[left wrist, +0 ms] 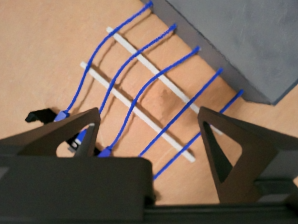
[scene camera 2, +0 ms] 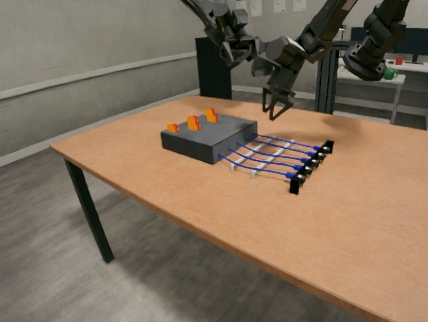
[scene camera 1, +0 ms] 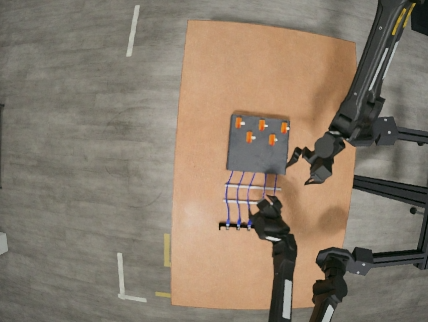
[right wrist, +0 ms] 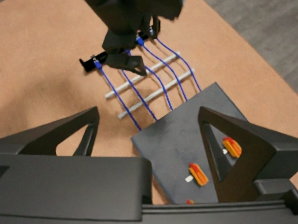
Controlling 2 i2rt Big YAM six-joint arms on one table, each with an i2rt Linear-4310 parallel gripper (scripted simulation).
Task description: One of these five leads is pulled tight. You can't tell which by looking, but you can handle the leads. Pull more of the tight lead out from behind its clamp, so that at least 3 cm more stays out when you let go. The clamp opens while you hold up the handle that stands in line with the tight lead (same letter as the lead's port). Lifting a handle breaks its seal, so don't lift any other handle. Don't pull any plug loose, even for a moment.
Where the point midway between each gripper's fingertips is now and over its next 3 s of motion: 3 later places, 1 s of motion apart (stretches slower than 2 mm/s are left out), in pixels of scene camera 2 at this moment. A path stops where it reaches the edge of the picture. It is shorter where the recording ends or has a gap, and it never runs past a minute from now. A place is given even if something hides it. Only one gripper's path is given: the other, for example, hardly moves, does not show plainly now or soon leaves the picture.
My left gripper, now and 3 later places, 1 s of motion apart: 267, 115; 270, 121; 273, 142; 272, 147
